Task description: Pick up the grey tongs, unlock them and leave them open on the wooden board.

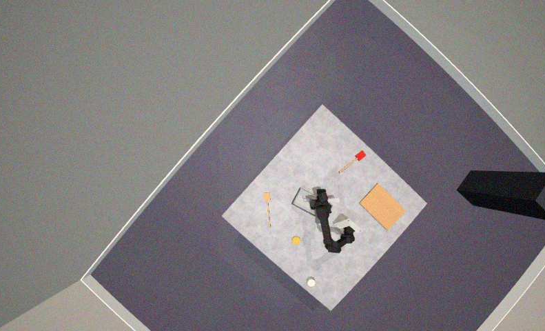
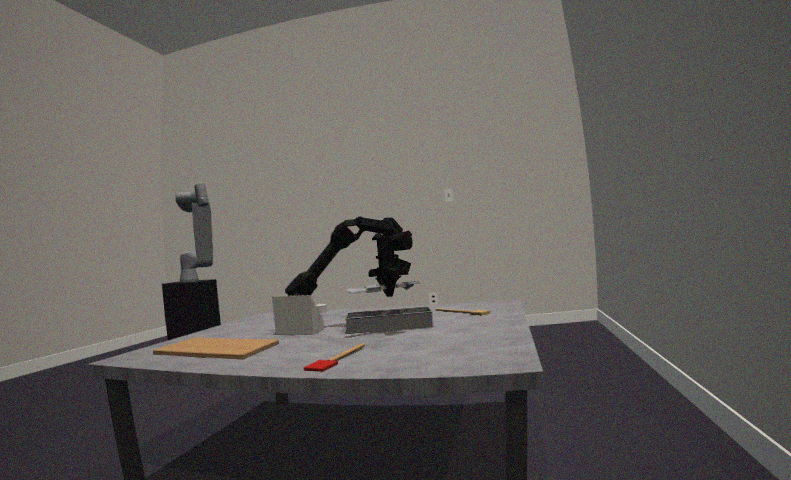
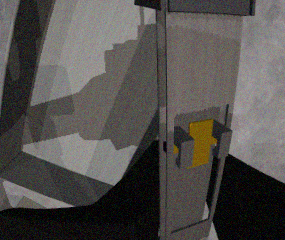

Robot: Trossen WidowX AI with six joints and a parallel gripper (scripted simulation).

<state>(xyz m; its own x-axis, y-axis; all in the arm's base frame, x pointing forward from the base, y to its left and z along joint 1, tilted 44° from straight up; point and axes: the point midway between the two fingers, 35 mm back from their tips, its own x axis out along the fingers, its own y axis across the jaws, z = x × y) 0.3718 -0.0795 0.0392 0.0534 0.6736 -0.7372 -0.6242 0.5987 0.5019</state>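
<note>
My gripper tip is 40 mm below the yellow lock piece, 20 mm to the right of it and 20 mm short of it. Round my gripper tip: roasting tin 90 mm below, 60 mm to the left, 20 mm behind; then yellow disc 390 mm to the left, 120 mm behind, 110 mm below; then red spatula 460 mm to the right, 110 mm below, 80 mm behind.
</note>
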